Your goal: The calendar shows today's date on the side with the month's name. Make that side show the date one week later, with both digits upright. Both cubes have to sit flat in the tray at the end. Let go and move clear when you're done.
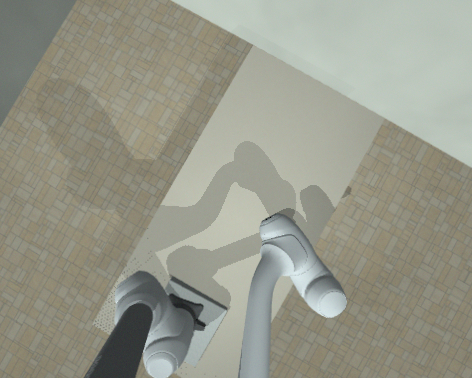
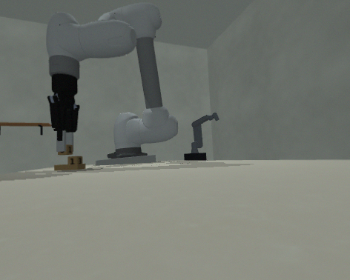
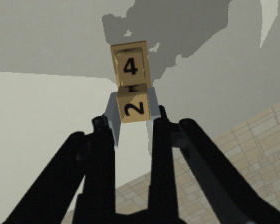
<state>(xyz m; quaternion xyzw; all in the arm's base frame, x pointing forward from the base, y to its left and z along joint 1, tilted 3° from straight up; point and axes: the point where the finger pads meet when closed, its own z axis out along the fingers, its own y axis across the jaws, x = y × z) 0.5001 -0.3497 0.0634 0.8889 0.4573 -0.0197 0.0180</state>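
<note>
Now: the wooden cube 30 mm below my hand. Round my hand: tray (10 mm ahead, 10 mm to the left, 80 mm below).
</note>
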